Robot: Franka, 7 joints.
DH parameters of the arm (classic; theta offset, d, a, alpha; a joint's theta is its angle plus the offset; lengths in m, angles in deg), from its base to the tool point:
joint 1: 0 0.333 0 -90
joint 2: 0 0 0 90
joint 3: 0 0.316 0.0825 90
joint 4: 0 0 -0.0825 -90
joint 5: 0 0.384 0 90
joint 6: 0 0 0.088 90
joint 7: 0 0.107 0 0
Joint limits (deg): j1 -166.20..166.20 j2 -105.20..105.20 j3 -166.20..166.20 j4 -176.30..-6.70 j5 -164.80..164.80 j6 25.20..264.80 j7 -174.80..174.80
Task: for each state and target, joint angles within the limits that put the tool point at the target. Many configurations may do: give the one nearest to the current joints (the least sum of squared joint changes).
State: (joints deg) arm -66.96 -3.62 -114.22 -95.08 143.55 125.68 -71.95
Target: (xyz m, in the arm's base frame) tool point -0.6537 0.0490 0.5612
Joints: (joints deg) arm -61.75 -18.03 -117.30 -100.59 143.71 127.69 -71.95
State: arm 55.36 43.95 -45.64 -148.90 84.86 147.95 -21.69
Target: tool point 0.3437 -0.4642 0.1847
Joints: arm 11.18 59.74 -61.99 -118.92 82.93 149.82 -21.69
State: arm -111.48 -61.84 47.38 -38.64 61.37 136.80 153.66
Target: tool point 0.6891 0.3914 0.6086
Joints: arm -124.45 -82.07 60.31 -43.35 61.44 131.12 153.66
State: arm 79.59 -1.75 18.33 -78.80 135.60 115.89 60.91
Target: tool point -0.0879 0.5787 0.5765
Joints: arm 78.04 -3.67 16.69 -114.50 132.65 120.08 60.91
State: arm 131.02 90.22 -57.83 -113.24 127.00 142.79 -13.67
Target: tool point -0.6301 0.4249 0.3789
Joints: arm 166.20 39.56 -28.37 -81.20 127.10 131.92 -13.67
